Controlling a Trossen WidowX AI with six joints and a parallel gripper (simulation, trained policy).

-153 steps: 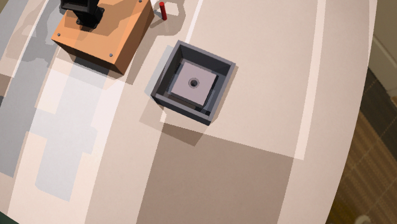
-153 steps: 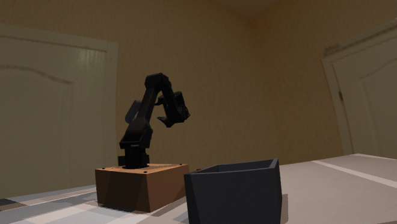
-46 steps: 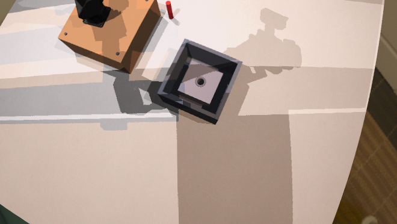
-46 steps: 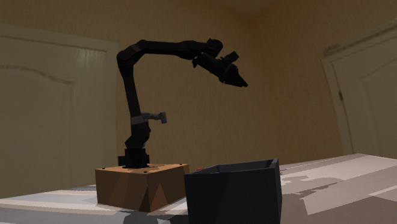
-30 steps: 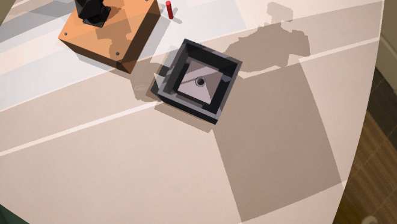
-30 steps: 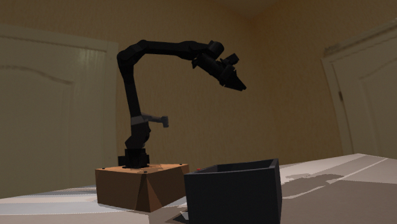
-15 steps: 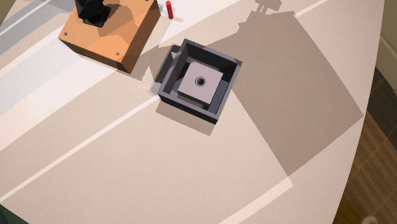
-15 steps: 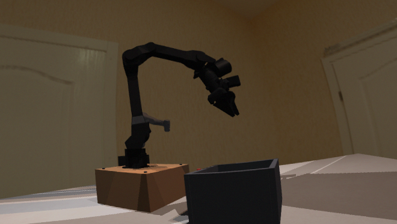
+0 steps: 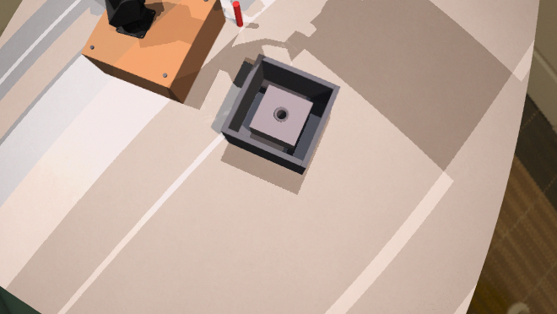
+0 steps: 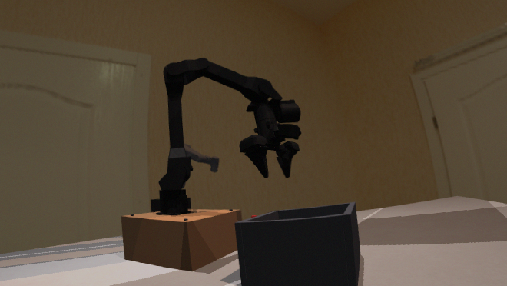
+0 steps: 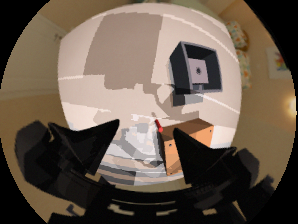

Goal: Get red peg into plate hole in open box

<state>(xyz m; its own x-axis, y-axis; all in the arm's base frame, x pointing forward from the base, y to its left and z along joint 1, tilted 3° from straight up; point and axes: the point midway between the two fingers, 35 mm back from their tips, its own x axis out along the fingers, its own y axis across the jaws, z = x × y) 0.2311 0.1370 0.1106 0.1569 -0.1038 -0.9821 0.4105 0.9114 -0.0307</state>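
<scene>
My gripper tip is 13 cm above the red peg, 7 cm past it and 3 cm to the left of it. The rest, counted from my gripper tip: dark grey box 22 cm to the right, 14 cm below, 9 cm ahead; then plate 22 cm to the right, 13 cm below, 9 cm ahead.
</scene>
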